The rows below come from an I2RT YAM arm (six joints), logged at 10 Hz.
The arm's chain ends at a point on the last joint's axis. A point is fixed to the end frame.
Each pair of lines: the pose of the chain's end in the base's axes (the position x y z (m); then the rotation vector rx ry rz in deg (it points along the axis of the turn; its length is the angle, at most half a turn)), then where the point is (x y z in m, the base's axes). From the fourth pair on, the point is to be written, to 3 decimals.
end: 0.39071, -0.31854, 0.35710, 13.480, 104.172, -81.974
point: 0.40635 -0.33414 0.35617
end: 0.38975, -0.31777, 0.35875, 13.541, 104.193, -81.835
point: 0.40540 -0.33335 0.35781
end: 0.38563, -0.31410, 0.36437, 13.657, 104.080, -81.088
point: 0.40139 -0.32957 0.36344
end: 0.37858, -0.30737, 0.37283, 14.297, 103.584, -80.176
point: 0.394 -0.323 0.372
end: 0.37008, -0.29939, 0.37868, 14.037, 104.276, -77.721
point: 0.386 -0.314 0.378
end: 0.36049, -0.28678, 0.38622, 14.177, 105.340, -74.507
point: 0.377 -0.301 0.385
